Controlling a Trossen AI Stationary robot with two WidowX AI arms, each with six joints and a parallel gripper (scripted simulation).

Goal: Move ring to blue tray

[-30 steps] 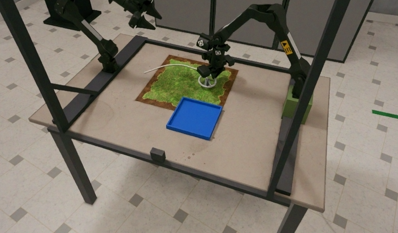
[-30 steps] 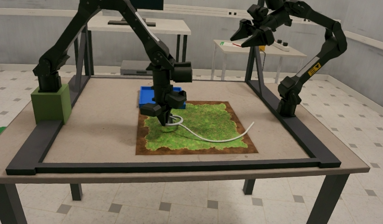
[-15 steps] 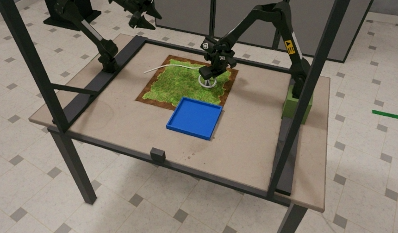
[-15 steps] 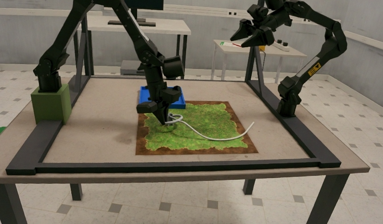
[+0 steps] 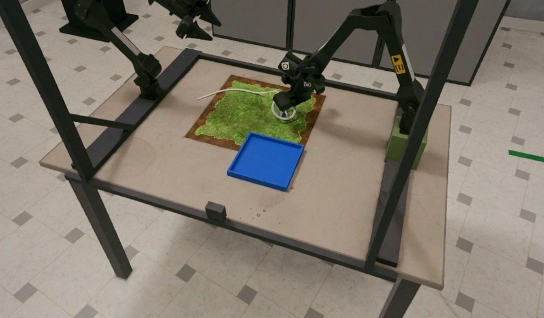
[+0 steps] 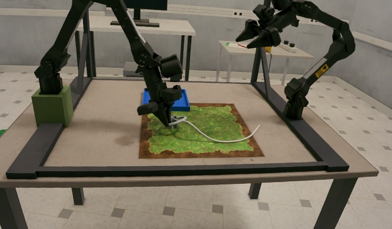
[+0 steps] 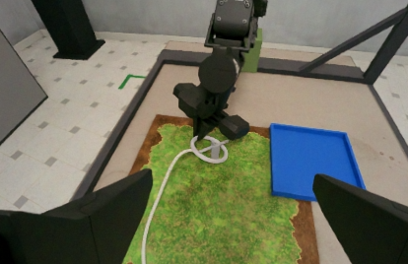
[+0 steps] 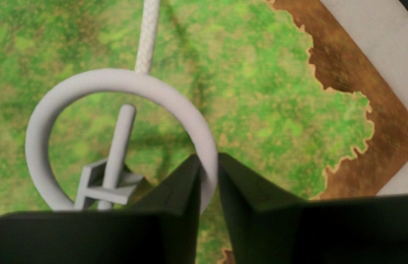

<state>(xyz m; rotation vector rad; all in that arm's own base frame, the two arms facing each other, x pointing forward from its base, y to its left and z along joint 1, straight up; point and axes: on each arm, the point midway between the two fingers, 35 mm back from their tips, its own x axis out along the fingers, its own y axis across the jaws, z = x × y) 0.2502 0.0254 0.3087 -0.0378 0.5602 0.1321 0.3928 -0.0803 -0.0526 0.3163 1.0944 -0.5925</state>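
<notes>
Now: the pale grey ring 3 cm to the left of my right hand, 3 cm below it and 2 cm behind it. The rest, counted from my right hand: green grass mat (12 cm to the left, 8 cm below, 5 cm behind); then short grey stake (4 cm below, 3 cm to the left, 3 cm behind); then blue tray (26 cm behind, 6 cm below, 2 cm to the left).
</notes>
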